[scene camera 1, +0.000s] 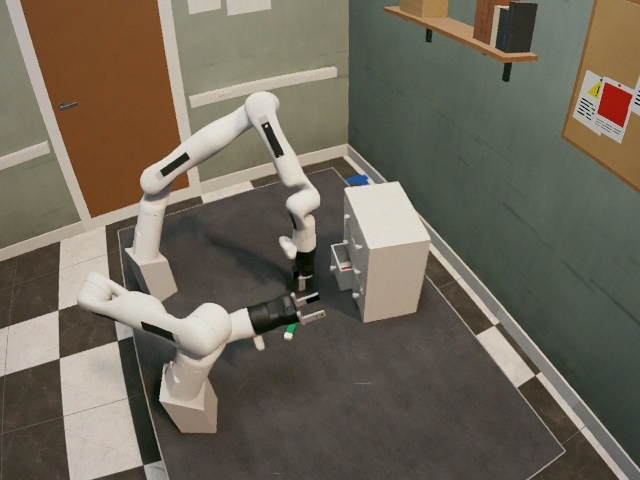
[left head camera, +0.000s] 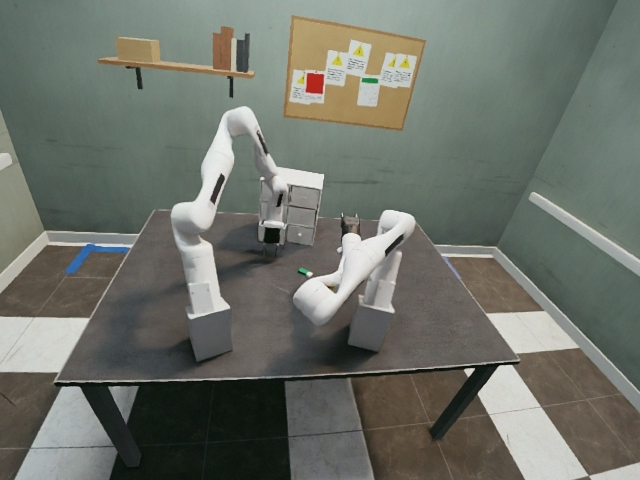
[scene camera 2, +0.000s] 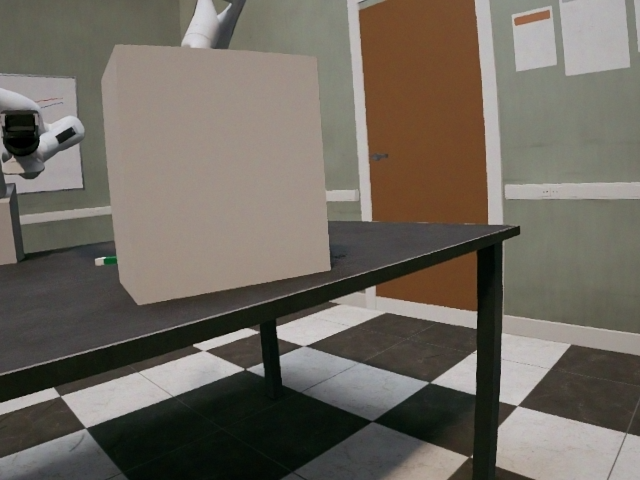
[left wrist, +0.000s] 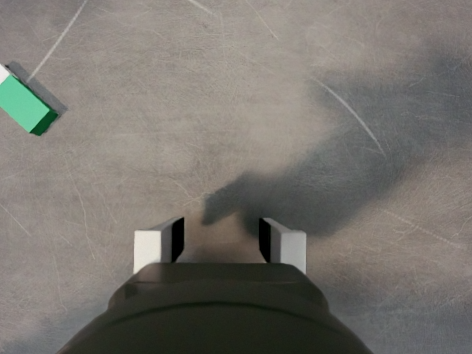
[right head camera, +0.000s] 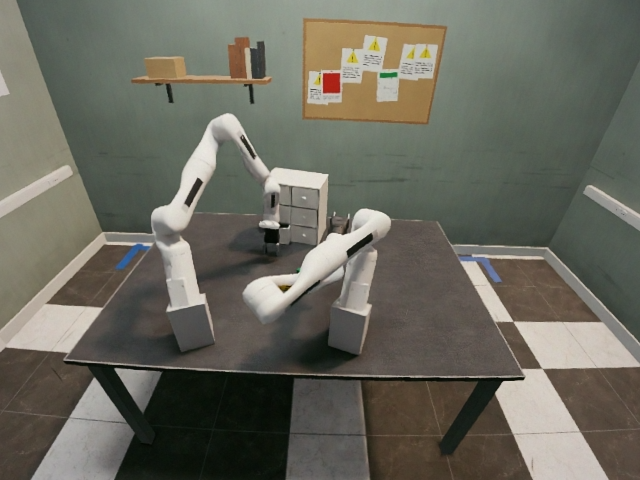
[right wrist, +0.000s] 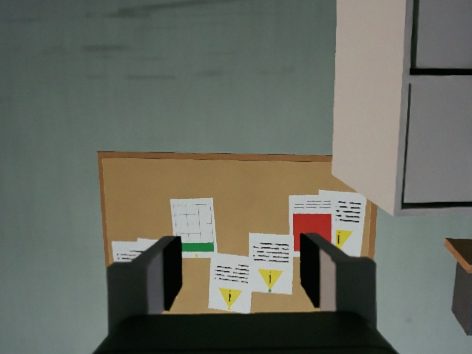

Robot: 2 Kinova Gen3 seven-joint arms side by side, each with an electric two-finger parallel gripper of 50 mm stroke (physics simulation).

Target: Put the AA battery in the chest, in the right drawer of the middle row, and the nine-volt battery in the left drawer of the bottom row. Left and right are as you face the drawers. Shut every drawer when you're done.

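Places are measured from the left arm's base along level axes (x ahead, y left, z up), in centimetres.
Pixels of known places: left gripper, fingertip midpoint: [scene camera 1: 298, 283] [left head camera: 270, 254] [left wrist: 221, 233] [right head camera: 271, 254]; right gripper, fingertip midpoint: [scene camera 1: 321, 304] [left head camera: 348, 215] [scene camera 2: 20, 120] [right head camera: 341, 214] [right wrist: 240, 260]; left arm's base, link origin: [scene camera 1: 145, 254] [left head camera: 206, 307] [right head camera: 186, 302]; right arm's base, link origin: [scene camera 1: 183, 386] [left head camera: 375, 303] [right head camera: 352, 305].
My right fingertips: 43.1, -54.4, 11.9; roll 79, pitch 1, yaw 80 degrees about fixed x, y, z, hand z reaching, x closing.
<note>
For each thing: its top centre in the pictures, then the offset to it from my right fingertips, as dx, dy, dz. "spot": a spot on its surface instead. Level surfaces: height alone.
- white chest, top centre: [scene camera 2: 204, 66] [scene camera 1: 385, 212] [left head camera: 294, 176] [right head camera: 296, 177] +31.7, +22.0, +3.2
- middle row, surface spot: [left head camera: 301, 215] [right head camera: 303, 215] spot: +21.0, +17.5, -13.0
- white block, top centre: [left wrist: 10, 94] [scene camera 2: 110, 257] [scene camera 1: 290, 330] [left head camera: 305, 271] -4.3, +16.5, -28.8
- table, surface height: dz -30.1
The white chest [left head camera: 306, 177] [right head camera: 302, 178] [scene camera 1: 395, 279] [scene camera 2: 217, 170] [right wrist: 367, 100] has two columns of three drawers. Its bottom-left drawer [right head camera: 284, 235] [scene camera 1: 345, 281] is pulled out, with something small and red inside. The right drawer of the middle row [left head camera: 301, 215] [right head camera: 303, 211] is shut. My left gripper [left head camera: 270, 251] [right head camera: 271, 251] [scene camera 1: 301, 284] [left wrist: 221, 233] is open and empty, pointing down in front of the open drawer. My right gripper [left head camera: 349, 215] [scene camera 1: 317, 306] [right wrist: 240, 260] is open and empty, level, to the right of the chest in the head views. Neither battery can be clearly identified.
A green and white block [left head camera: 305, 271] [scene camera 1: 290, 330] [scene camera 2: 105, 260] [left wrist: 25, 104] lies on the table [left head camera: 258, 330] in front of the chest. A small yellow thing [left head camera: 331, 287] [right head camera: 284, 286] shows partly behind the right arm. A shelf and a cork board hang on the wall.
</note>
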